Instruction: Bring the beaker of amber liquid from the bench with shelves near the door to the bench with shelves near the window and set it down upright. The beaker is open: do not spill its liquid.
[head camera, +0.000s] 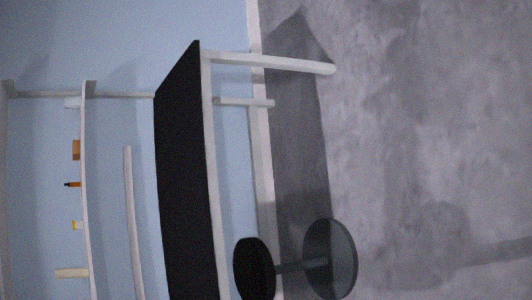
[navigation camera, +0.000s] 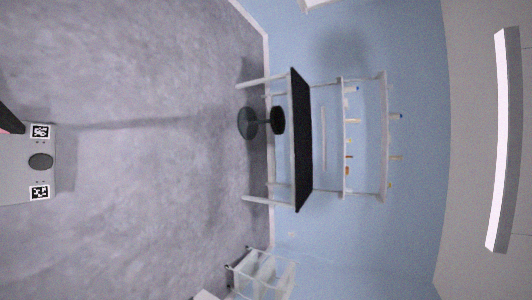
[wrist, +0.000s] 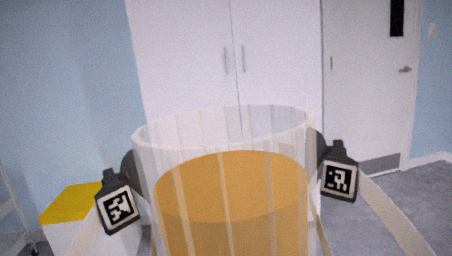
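Note:
The beaker of amber liquid (wrist: 231, 200) fills the lower middle of the wrist view. It looks upright, and its liquid surface lies below the open rim. My gripper (wrist: 224, 157) is shut on it, with one finger pad against each side. The beaker's bottom is out of view, and neither beaker nor gripper shows in the head or navigation view. A black-topped bench (head camera: 182, 175) (navigation camera: 301, 140) with two shelves above it stands against the blue wall, some way from my base (navigation camera: 17, 170). I cannot tell from these frames whether it is the window bench; no window shows.
A black stool (head camera: 254, 270) (navigation camera: 277, 120) stands at the bench's front. Small bottles and boxes stand on the shelves. A white wheeled cart (navigation camera: 245, 270) is beside the bench. A white cabinet (wrist: 185, 60), the door (wrist: 367, 100) and a yellow-topped bin (wrist: 70, 200) show beyond the beaker.

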